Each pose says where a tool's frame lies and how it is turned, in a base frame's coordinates. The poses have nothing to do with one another.
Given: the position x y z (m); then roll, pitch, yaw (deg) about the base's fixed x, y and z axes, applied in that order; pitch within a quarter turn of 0, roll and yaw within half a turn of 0.
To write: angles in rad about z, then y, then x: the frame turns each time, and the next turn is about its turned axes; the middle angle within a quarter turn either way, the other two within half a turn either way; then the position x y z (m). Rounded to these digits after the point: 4 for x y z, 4 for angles.
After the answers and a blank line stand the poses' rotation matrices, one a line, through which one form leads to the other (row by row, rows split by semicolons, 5 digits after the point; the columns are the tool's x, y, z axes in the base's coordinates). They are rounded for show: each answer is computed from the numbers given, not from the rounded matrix.
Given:
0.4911, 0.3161, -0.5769, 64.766, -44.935, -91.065
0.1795, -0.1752, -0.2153, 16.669, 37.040, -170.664
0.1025, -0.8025, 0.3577, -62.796, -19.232, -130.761
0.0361, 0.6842, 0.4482, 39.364, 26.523, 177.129
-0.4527, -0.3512, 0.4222, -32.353, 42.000, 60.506
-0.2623, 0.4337, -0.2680, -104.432, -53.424, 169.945
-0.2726, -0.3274, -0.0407, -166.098, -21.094, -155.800
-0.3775, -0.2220, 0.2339, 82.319, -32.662, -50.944
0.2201, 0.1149, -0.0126, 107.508, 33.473, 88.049
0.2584, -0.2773, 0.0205, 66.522, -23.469, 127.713
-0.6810, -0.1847, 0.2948, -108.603, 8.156, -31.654
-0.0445, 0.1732, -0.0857, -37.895, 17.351, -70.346
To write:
-1.5894, -0.7843, 1.1304, 0.4911, 0.3161, -0.5769
-2.9786, 0.6465, 0.2909, 0.1795, -0.1752, -0.2153
-2.2822, -0.3357, -1.0960, 0.1025, -0.8025, 0.3577
3.0915, 0.4629, 0.6870, 0.0361, 0.6842, 0.4482
1.0560, 0.7330, -0.5647, -0.4527, -0.3512, 0.4222
2.9661, -0.9324, -1.8227, -0.2623, 0.4337, -0.2680
-2.7192, -0.3682, -2.8990, -0.2726, -0.3274, -0.0407
-0.8891, -0.5701, 1.4367, -0.3775, -0.2220, 0.2339
1.5367, 0.5842, 1.8764, 0.2201, 0.1149, -0.0126
2.2290, -0.4096, 1.1610, 0.2584, -0.2773, 0.0205
-0.5525, 0.1423, -1.8955, -0.6810, -0.1847, 0.2948
-1.2278, 0.3028, -0.6614, -0.0445, 0.1732, -0.0857

-0.01316 0.43812 -0.89882; -0.70779 0.63087 0.31787; 0.70630 0.64036 0.30179
-0.78764 -0.01509 -0.61595; -0.12949 -0.97332 0.18943; -0.60237 0.22896 0.76467
-0.61647 0.15500 0.77197; -0.71517 -0.52038 -0.46662; 0.32939 -0.83975 0.43165
-0.89363 -0.32160 -0.31305; 0.04482 -0.75798 0.65074; -0.44656 0.56749 0.69176
0.36587 -0.91158 -0.18749; 0.64684 0.10424 0.75547; -0.66913 -0.39768 0.62778
-0.58674 -0.72227 -0.36616; 0.10404 0.38119 -0.91862; 0.80307 -0.57708 -0.14851
-0.85100 -0.47679 -0.22017; -0.38245 0.84996 -0.36236; 0.35990 -0.22416 -0.90566
0.53044 -0.23320 -0.81501; -0.65374 0.49953 -0.56841; 0.53968 0.83432 0.11252
0.02840 0.31857 0.94747; 0.83366 0.51545 -0.19830; -0.55154 0.79550 -0.25094
-0.56110 -0.09172 0.82265; 0.72564 -0.53267 0.43555; 0.39825 0.84134 0.36544
0.84262 -0.28187 0.45884; -0.51948 -0.20099 0.83051; -0.14187 -0.93817 -0.31578
0.32103 0.68155 0.65759; -0.89889 0.43792 -0.01504; -0.29822 -0.58627 0.75323

